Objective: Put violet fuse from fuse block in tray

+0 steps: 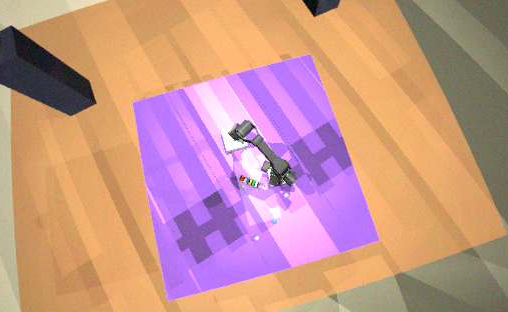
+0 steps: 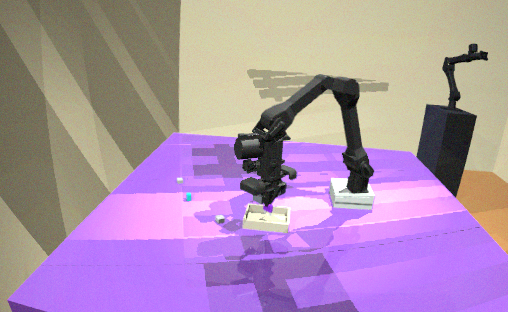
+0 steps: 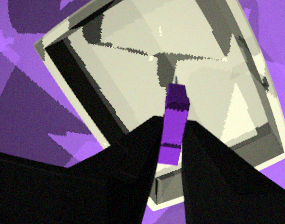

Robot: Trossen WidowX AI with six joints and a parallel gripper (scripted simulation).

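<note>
Right now my gripper tip is 2 cm above the violet fuse. Round my gripper tip: beige tray 5 cm below.
</note>
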